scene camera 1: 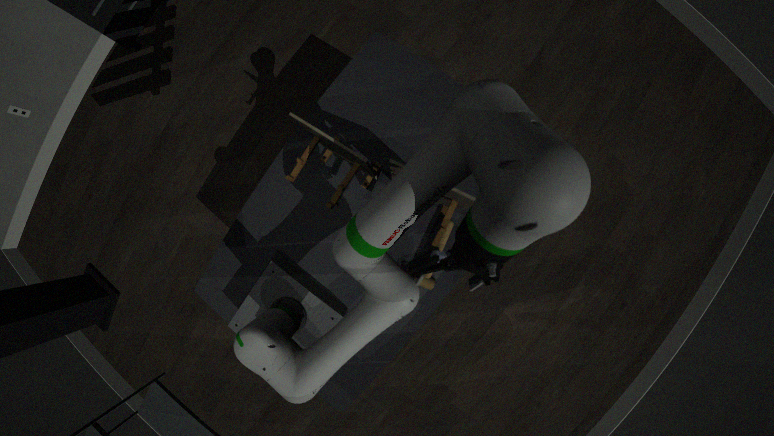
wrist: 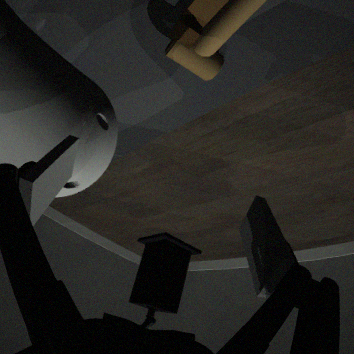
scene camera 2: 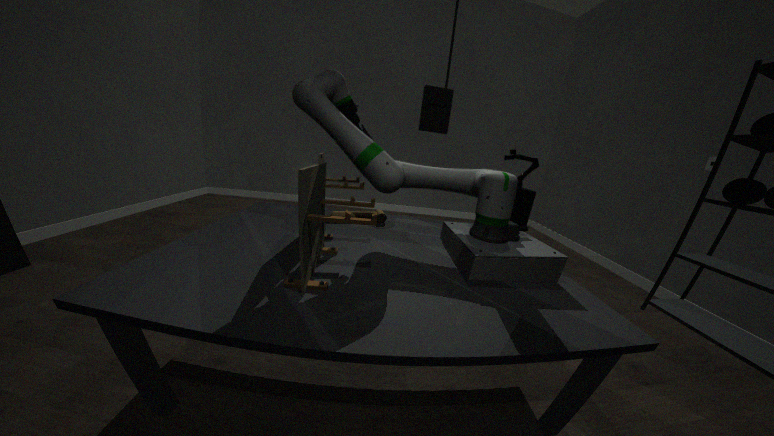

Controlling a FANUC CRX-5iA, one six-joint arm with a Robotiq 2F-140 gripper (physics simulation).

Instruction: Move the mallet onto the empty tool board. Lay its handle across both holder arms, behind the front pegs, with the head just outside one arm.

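Where they show: gripper, between the fingertips: (scene camera 1: 444, 282) (wrist: 162, 185); arm's base, origin of its link: (scene camera 1: 288, 315) (scene camera 2: 488, 236).
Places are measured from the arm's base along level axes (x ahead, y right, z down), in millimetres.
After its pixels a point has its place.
The mallet (scene camera 1: 426, 281) @[y 367, x 399, z 40 mm] (scene camera 2: 380, 218) @[y 319, x 393, z 64 mm] (wrist: 197, 62) @[y 367, x 399, z 40 mm] is pale wood. Its cylindrical head is at the front end of a holder arm of the nearer board in scene camera 2, and its handle runs beside that arm; much of it is hidden in scene camera 1. The empty tool board (scene camera 1: 314, 128) @[y -164, x 623, z -209 mm] stands upright at the left in scene camera 1, with its two holder arms (scene camera 1: 303, 159) @[y -202, x 536, z -100 mm] (scene camera 2: 352, 185) sticking out. My gripper (scene camera 1: 444, 275) @[y 332, x 469, z -217 mm] (wrist: 162, 185) @[y 332, x 469, z -217 mm] is open and empty. It is above and apart from the mallet, which shows at the top of the wrist view.
The nearer board (scene camera 2: 304, 216) @[y -235, x 619, z -106 mm] stands upright on the grey table (scene camera 2: 162, 292) @[y -299, x 955, z 88 mm]. My arm (scene camera 1: 352, 335) @[y 215, x 221, z -222 mm] (scene camera 2: 438, 177) @[y 166, x 186, z -184 mm] reaches over the boards in scene camera 1. Its base block (scene camera 2: 514, 265) @[y -177, x 1, z 28 mm] sits on the table. A dark box (scene camera 2: 436, 108) (wrist: 162, 275) hangs from above. A shelf rack (scene camera 2: 728, 140) stands at the right.
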